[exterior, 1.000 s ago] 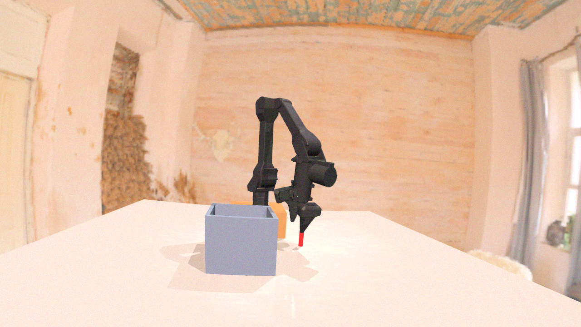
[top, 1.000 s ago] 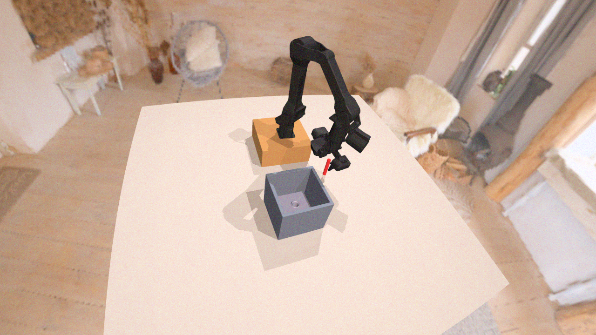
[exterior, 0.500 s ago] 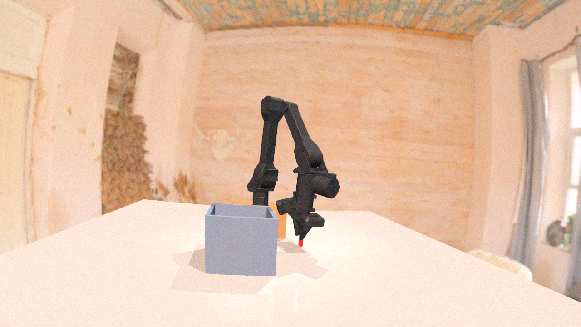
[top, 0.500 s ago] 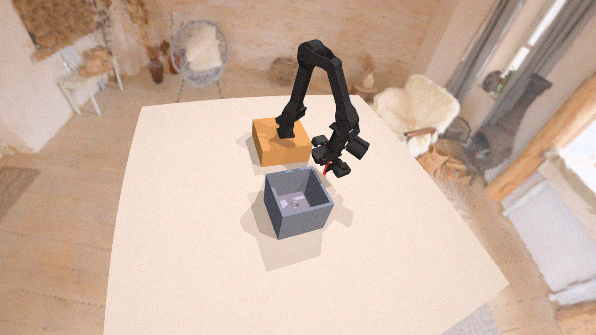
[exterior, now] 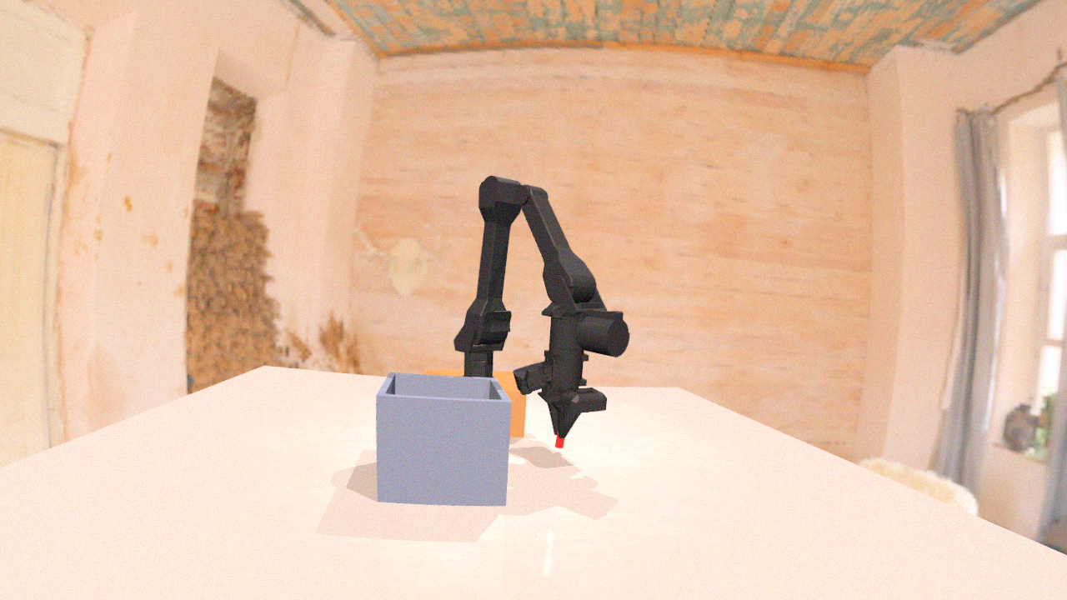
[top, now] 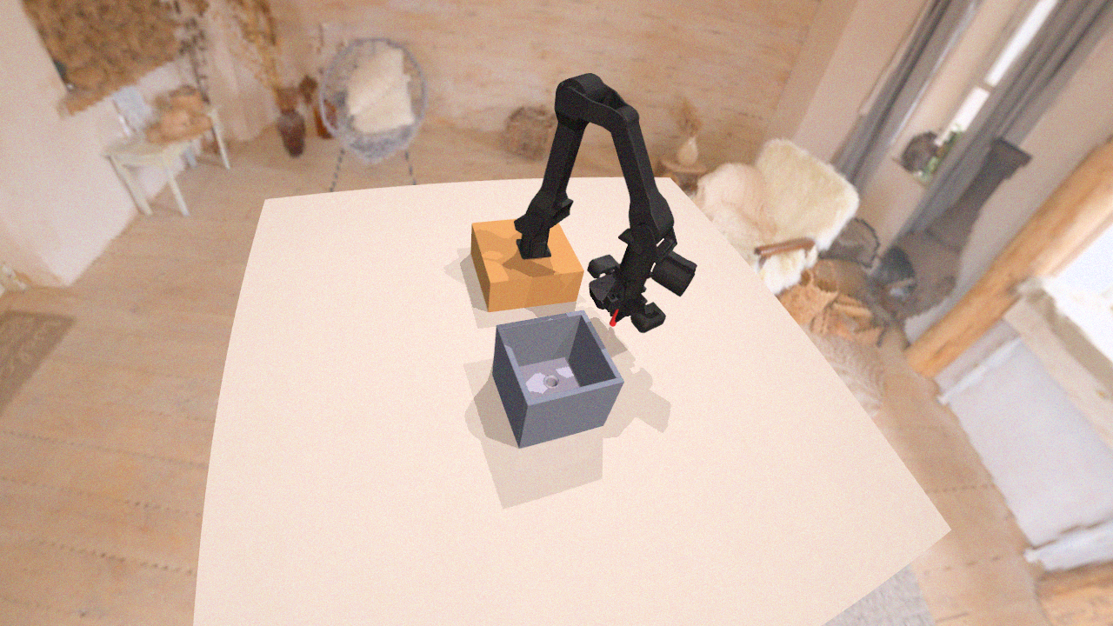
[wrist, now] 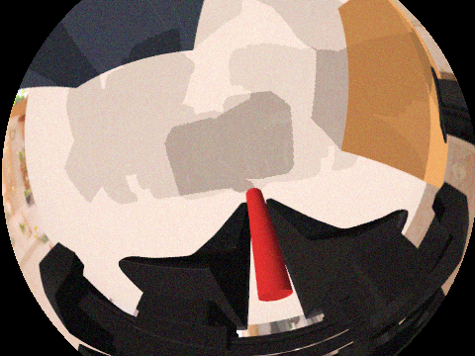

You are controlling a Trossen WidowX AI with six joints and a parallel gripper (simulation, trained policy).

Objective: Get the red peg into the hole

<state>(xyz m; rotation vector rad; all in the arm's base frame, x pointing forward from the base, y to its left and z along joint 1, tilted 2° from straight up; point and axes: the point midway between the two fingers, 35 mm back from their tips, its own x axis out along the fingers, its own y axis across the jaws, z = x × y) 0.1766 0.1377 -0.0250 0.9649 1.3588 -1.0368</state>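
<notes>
Right now my gripper tip is 150 mm short of the pale plate, 190 mm to the left of it and 20 mm below it. From my gripper tip the other things lie so: red peg (20 mm above).
</notes>
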